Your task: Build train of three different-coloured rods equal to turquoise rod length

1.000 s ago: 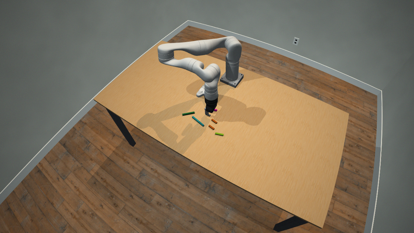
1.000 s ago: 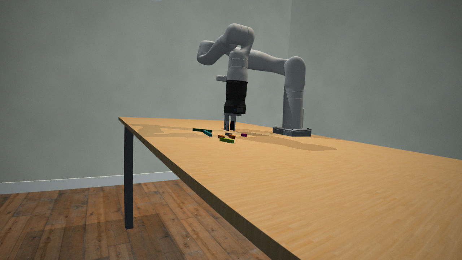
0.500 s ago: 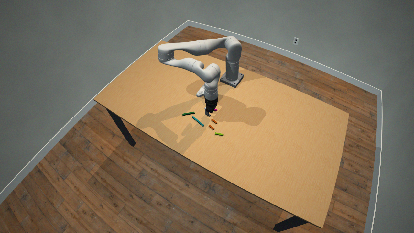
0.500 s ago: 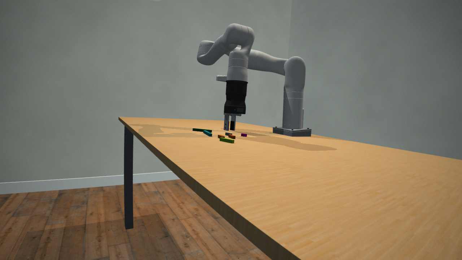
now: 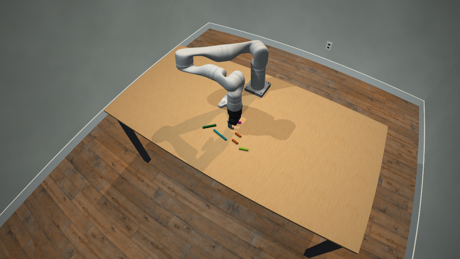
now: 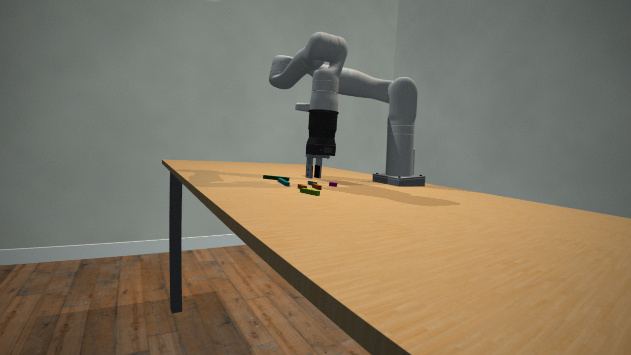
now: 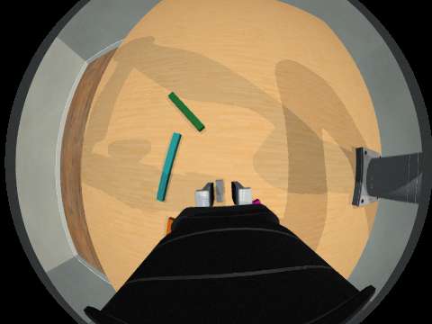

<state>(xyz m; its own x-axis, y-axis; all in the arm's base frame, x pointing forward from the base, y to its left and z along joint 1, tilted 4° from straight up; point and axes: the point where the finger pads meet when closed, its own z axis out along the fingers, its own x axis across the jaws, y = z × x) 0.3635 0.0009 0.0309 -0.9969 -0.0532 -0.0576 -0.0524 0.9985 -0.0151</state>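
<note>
The grey rod is 30 mm below my hand. The rest, counted from my hand: green rod (110 mm to the right, 50 mm ahead, 30 mm below); then turquoise rod (80 mm ahead, 30 mm to the right, 30 mm below); then magenta rod (50 mm behind, 30 mm to the left, 30 mm below).
</note>
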